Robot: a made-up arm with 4 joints. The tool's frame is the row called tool.
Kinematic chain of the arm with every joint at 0, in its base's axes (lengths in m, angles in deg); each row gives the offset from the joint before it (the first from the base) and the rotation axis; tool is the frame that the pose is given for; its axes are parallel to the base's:
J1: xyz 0 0 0.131 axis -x
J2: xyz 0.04 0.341 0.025 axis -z
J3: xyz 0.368 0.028 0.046 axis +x
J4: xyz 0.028 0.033 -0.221 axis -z
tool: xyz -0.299 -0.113 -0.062
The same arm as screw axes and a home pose.
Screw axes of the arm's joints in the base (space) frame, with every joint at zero. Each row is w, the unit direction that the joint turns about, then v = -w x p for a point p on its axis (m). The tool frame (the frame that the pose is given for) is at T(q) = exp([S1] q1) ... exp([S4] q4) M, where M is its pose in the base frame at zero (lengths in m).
S1 = (-1, 0, 0, 0, -0.131, 0)
S2 = (0, 0, -1, -0.341, 0.04, 0)
S3 = (1, 0, 0, 0, 0.202, -0.369)
S4 = (0, 0, -1, -0.402, 0.436, 0)
M: xyz 0.137 0.289 -0.081 (m) rpy 0 0 0 (rad, as in URDF)

